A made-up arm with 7 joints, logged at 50 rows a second.
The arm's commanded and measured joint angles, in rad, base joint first. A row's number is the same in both.
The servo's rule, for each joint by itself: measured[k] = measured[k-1] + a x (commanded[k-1-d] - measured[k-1]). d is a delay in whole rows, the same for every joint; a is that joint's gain. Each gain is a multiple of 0.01, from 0.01 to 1. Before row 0 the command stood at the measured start. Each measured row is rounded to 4 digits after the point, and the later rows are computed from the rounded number. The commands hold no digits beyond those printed.
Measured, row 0:
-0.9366, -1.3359, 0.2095, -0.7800, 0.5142, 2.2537, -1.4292
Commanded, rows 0 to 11:
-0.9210, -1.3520, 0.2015, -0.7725, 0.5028, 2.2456, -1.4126
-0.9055, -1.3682, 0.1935, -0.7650, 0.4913, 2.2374, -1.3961
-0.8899, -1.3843, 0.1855, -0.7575, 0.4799, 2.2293, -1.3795
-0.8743, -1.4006, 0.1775, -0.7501, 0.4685, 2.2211, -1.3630
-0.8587, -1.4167, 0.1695, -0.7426, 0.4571, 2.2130, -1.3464
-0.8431, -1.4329, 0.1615, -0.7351, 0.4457, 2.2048, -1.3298
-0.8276, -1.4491, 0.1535, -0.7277, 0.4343, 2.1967, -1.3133
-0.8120, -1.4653, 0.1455, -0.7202, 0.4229, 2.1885, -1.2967
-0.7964, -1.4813, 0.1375, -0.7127, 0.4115, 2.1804, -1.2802
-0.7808, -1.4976, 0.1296, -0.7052, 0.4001, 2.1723, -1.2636
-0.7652, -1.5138, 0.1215, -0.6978, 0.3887, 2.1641, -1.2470
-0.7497, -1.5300, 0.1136, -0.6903, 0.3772, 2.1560, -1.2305
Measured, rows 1 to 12:
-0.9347, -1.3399, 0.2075, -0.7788, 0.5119, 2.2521, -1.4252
-0.9312, -1.3470, 0.2040, -0.7766, 0.5078, 2.2492, -1.4182
-0.9262, -1.3563, 0.1994, -0.7735, 0.5022, 2.2452, -1.4089
-0.9200, -1.3674, 0.1939, -0.7698, 0.4955, 2.2404, -1.3979
-0.9126, -1.3797, 0.1878, -0.7654, 0.4878, 2.2349, -1.3855
-0.9043, -1.3930, 0.1812, -0.7606, 0.4794, 2.2289, -1.3721
-0.8951, -1.4070, 0.1743, -0.7553, 0.4704, 2.2225, -1.3580
-0.8851, -1.4216, 0.1671, -0.7497, 0.4609, 2.2157, -1.3433
-0.8745, -1.4365, 0.1597, -0.7438, 0.4510, 2.2086, -1.3282
-0.8633, -1.4518, 0.1522, -0.7376, 0.4408, 2.2013, -1.3127
-0.8515, -1.4673, 0.1445, -0.7312, 0.4304, 2.1939, -1.2969
-0.8393, -1.4830, 0.1368, -0.7247, 0.4198, 2.1863, -1.2810
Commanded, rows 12 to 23:
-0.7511, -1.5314, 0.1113, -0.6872, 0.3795, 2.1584, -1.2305
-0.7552, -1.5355, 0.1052, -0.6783, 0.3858, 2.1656, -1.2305
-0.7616, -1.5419, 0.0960, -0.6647, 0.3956, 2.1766, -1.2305
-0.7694, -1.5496, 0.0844, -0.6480, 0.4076, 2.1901, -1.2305
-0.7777, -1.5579, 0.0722, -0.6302, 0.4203, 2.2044, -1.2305
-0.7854, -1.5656, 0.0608, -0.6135, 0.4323, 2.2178, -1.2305
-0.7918, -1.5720, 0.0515, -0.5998, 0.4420, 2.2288, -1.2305
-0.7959, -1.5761, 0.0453, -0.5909, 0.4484, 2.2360, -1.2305
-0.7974, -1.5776, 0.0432, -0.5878, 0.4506, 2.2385, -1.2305
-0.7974, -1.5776, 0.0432, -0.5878, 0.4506, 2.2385, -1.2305
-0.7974, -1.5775, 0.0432, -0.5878, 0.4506, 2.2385, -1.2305
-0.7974, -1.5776, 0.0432, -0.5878, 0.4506, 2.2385, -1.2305
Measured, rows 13 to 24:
-0.8287, -1.4951, 0.1304, -0.7187, 0.4117, 2.1807, -1.2689
-0.8199, -1.5052, 0.1241, -0.7122, 0.4065, 2.1777, -1.2597
-0.8129, -1.5144, 0.1171, -0.7046, 0.4043, 2.1775, -1.2527
-0.8077, -1.5232, 0.1089, -0.6955, 0.4050, 2.1800, -1.2474
-0.8041, -1.5319, 0.0997, -0.6851, 0.4081, 2.1849, -1.2433
-0.8019, -1.5403, 0.0900, -0.6736, 0.4129, 2.1915, -1.2402
-0.8007, -1.5482, 0.0804, -0.6618, 0.4187, 2.1990, -1.2379
-0.8001, -1.5552, 0.0716, -0.6505, 0.4246, 2.2064, -1.2361
-0.7998, -1.5608, 0.0645, -0.6405, 0.4298, 2.2128, -1.2348
-0.7995, -1.5650, 0.0592, -0.6321, 0.4340, 2.2179, -1.2338
-0.7992, -1.5681, 0.0552, -0.6250, 0.4373, 2.2220, -1.2330
-0.7990, -1.5705, 0.0522, -0.6190, 0.4400, 2.2253, -1.2324

